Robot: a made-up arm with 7 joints.
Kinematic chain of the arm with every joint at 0, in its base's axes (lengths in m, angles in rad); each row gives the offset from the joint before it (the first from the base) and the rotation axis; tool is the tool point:
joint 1: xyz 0 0.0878 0 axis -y
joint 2: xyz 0 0.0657 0 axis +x
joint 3: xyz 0 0 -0.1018 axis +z
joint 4: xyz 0 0 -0.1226 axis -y
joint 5: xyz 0 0 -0.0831 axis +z
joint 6: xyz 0 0 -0.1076 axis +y
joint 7: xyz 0 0 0 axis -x
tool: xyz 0 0 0
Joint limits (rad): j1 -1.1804..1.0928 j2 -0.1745..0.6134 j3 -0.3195..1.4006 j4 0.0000..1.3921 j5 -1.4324..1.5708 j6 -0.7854..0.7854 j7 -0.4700..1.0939
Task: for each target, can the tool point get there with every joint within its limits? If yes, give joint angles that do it. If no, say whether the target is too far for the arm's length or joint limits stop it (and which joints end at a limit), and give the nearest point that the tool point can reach.
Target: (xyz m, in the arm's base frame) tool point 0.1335 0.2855 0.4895
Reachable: no: too far | nearest point 0.2382 0.3518 0.0766 | short by 0.431 m
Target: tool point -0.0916 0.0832 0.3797
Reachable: no: joint limits stop it (at a limit: joint 1, joint 2, joint 3, joint 4) | nearest point 0.2987 0.0506 0.0459 | short by 0.515 m
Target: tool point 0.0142 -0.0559 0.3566
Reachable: no: joint limits stop it (at a limit: joint 1, joint 2, joint 3, joint 4) | nearest point 0.2987 0.0506 0.0459 | short by 0.435 m
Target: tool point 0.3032 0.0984 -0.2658
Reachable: yes | joints 0.6694 -0.1068 -0.1706 0.3981 0.6012 0.6406 0.5286
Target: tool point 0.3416 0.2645 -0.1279
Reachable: yes | joints 0.9214 0.0557 0.7174 0.8161 -0.8122 -0.6328 -0.1292
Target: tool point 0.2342 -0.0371 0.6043
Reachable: no: too far | nearest point 0.2997 0.0539 0.0466 | short by 0.569 m
